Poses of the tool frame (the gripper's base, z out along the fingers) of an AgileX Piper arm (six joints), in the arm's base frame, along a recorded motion.
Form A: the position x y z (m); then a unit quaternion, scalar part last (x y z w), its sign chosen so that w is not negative.
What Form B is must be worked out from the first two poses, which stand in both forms.
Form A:
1: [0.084 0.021 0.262 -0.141 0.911 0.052 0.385]
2: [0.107 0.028 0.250 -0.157 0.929 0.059 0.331]
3: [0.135 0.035 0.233 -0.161 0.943 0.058 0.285]
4: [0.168 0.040 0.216 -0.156 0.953 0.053 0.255]
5: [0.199 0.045 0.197 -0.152 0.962 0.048 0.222]
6: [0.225 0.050 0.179 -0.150 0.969 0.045 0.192]
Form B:
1: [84 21 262 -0.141 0.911 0.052 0.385]
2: [107 28 250 -0.157 0.929 0.059 0.331]
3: [135 35 233 -0.161 0.943 0.058 0.285]
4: [168 40 216 -0.156 0.953 0.053 0.255]
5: [199 45 197 -0.152 0.962 0.048 0.222]
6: [225 50 179 -0.150 0.969 0.045 0.192]
